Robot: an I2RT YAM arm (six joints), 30 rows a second.
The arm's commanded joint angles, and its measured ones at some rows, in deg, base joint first. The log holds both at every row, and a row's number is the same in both.
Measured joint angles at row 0:
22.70 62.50 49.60 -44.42 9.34 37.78
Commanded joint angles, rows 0 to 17:
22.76 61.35 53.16 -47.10 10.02 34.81
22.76 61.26 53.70 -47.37 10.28 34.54
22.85 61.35 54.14 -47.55 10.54 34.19
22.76 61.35 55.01 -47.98 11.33 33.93
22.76 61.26 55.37 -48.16 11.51 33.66
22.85 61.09 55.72 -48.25 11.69 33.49
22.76 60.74 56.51 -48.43 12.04 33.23
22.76 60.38 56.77 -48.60 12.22 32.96
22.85 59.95 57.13 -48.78 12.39 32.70
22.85 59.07 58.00 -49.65 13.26 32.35
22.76 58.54 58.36 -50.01 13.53 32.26
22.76 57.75 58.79 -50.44 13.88 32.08
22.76 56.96 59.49 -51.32 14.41 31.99
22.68 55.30 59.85 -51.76 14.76 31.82
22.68 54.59 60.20 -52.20 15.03 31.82
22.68 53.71 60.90 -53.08 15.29 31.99
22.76 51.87 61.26 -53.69 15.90 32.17
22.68 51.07 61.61 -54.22 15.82 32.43
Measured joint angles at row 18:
22.70 54.76 58.26 -51.72 13.41 33.12
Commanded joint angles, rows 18 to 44:
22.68 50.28 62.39 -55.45 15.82 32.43
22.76 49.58 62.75 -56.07 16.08 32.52
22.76 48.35 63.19 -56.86 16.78 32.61
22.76 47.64 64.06 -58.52 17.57 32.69
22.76 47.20 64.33 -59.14 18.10 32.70
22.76 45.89 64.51 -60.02 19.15 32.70
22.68 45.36 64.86 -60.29 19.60 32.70
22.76 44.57 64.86 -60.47 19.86 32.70
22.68 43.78 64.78 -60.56 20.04 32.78
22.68 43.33 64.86 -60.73 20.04 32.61
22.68 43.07 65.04 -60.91 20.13 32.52
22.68 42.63 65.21 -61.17 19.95 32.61
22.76 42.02 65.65 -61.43 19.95 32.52
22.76 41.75 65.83 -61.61 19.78 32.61
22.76 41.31 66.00 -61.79 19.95 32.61
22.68 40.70 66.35 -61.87 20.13 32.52
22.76 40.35 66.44 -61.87 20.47 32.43
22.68 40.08 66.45 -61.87 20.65 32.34
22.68 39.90 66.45 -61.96 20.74 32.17
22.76 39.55 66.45 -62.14 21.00 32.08
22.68 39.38 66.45 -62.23 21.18 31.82
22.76 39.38 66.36 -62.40 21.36 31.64
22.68 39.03 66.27 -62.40 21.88 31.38
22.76 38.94 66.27 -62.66 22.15 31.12
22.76 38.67 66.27 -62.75 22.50 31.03
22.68 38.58 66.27 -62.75 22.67 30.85
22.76 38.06 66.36 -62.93 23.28 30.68
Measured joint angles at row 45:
22.70 39.07 64.53 -62.57 20.71 32.36
